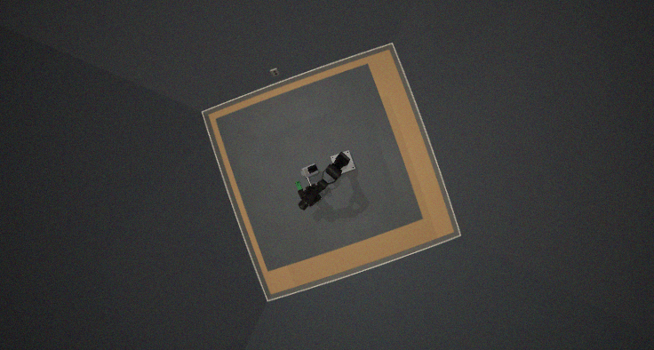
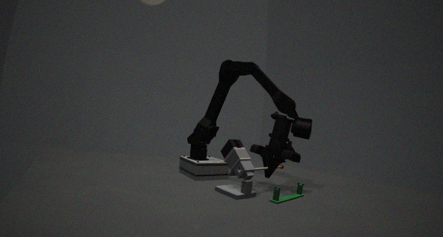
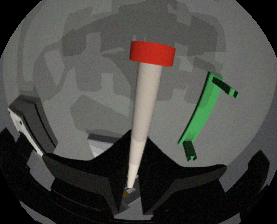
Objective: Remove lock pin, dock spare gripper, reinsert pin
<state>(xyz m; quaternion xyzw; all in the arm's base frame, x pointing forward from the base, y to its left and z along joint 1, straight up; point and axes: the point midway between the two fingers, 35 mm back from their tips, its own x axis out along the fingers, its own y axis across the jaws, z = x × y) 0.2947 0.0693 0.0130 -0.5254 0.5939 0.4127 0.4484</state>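
Right now my gripper tip is 11 cm to the left of the grey mount socket and 2 cm past it. Also, from my gripper tip: spare gripper (11 cm to the right, 6 cm above, 5 cm behind); green pin cradle (10 cm ahead, 3 cm below, 1 cm to the right).
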